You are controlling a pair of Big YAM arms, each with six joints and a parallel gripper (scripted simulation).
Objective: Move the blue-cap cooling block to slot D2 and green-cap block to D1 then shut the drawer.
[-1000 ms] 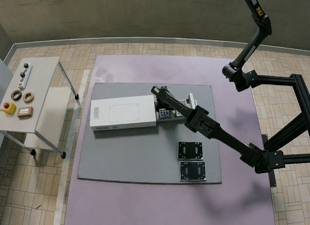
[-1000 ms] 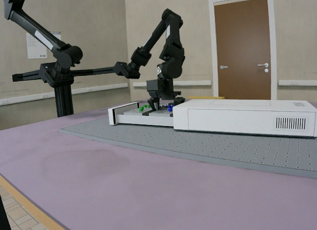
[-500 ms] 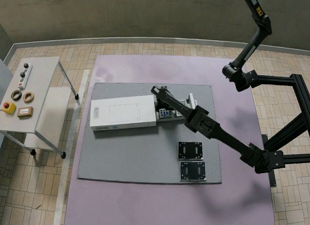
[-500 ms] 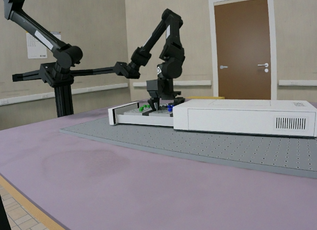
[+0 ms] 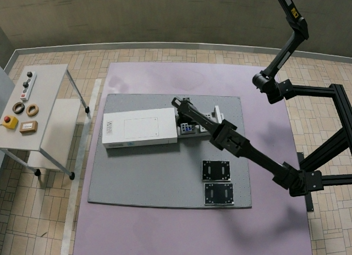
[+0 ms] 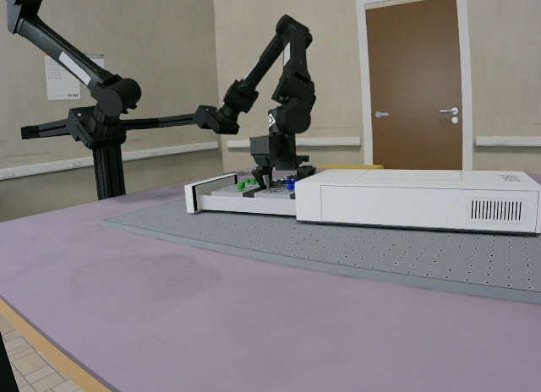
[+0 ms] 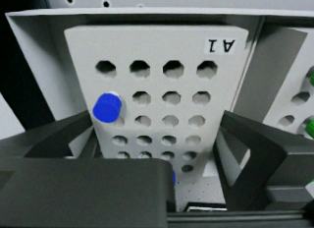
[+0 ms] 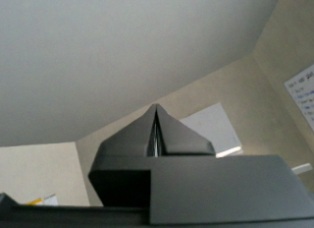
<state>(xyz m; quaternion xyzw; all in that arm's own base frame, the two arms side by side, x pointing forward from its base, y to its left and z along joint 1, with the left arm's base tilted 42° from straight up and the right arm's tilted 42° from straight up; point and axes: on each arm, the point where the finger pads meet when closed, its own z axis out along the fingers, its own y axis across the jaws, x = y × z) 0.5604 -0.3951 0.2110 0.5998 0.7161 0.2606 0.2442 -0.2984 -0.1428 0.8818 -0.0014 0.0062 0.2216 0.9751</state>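
The white cooler is 11 cm ahead of my left hand, 1 cm to the left of it and 1 cm above it. From my left hand the other things lie so: deck slot D1: 29 cm to the left, 15 cm behind, 3 cm below; then deck slot D2: 43 cm to the left, 16 cm behind, 3 cm below.
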